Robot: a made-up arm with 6 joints. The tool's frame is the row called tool. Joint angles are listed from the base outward. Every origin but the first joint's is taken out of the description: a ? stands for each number. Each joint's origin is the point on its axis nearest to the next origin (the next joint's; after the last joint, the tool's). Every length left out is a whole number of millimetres.
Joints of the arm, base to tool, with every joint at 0 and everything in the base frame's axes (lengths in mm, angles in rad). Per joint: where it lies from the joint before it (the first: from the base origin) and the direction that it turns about. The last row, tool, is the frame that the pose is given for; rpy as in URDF.
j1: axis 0 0 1 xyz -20 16 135
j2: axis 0 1 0 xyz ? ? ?
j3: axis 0 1 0 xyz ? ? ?
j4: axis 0 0 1 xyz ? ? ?
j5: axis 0 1 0 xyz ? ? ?
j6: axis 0 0 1 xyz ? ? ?
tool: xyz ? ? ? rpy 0 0 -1.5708
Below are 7 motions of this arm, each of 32 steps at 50 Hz.
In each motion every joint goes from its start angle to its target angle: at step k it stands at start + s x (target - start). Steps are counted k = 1, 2, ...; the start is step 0. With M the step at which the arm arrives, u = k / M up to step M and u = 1 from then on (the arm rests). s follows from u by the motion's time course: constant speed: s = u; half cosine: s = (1 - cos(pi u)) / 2; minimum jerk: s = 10 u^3 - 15 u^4 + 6 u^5.
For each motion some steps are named. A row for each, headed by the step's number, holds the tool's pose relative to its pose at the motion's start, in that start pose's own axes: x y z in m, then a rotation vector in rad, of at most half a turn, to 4 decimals.
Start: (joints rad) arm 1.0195 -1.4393 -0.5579 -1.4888 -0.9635 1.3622
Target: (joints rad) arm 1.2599 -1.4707 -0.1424 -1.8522 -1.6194 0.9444
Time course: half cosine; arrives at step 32
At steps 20, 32:
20: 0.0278 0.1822 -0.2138 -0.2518 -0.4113 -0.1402
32: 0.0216 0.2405 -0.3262 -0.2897 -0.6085 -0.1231

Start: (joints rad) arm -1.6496 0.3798 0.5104 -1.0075 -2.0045 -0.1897
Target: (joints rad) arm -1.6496 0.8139 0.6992 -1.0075 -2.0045 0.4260
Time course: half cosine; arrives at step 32
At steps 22, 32:
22: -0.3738 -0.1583 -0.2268 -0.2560 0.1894 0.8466
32: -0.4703 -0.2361 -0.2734 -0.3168 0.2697 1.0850

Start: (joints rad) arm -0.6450 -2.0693 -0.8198 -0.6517 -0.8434 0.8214
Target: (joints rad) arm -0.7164 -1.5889 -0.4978 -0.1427 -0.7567 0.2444
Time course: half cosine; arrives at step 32
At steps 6, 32:
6: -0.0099 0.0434 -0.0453 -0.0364 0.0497 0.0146
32: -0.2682 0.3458 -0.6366 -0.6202 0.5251 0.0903

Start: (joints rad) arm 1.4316 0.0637 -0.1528 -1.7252 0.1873 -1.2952
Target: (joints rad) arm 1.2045 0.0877 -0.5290 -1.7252 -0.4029 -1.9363
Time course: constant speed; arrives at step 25
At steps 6, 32:
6: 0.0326 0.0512 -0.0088 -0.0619 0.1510 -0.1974
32: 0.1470 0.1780 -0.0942 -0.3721 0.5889 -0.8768

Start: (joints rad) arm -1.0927 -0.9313 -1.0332 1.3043 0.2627 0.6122
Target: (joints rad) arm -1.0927 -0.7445 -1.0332 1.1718 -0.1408 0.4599
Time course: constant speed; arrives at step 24
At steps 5, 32:
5: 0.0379 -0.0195 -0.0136 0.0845 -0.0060 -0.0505
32: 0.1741 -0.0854 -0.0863 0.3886 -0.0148 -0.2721

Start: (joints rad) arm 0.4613 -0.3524 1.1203 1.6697 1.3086 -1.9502
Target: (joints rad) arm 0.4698 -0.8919 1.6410 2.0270 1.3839 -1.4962
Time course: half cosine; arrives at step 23
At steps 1, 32:
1: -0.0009 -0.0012 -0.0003 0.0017 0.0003 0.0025
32: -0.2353 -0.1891 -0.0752 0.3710 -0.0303 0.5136

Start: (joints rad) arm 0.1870 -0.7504 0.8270 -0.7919 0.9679 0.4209
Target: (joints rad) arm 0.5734 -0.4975 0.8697 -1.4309 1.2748 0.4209
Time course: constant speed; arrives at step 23
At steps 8, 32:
8: -0.0140 0.0569 0.0874 -0.1315 0.0896 -0.1242
32: -0.0900 0.1616 0.1928 -0.2825 0.2374 -0.3825

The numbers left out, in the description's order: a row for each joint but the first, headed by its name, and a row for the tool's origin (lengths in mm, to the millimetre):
j2: -3 73 0
j3: -28 0 527
j4: -5 0 668
j5: 20 27 0
j6: -22 0 119
tool: 22 -13 0

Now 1 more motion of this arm.
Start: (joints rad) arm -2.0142 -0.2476 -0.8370 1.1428 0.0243 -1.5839
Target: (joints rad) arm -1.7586 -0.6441 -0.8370 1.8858 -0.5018 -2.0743
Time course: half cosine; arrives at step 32
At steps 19, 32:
19: 0.3221 -0.1722 0.0167 0.0528 0.5432 0.2581
32: 0.4917 -0.2396 -0.0220 -0.0079 0.7686 0.4272

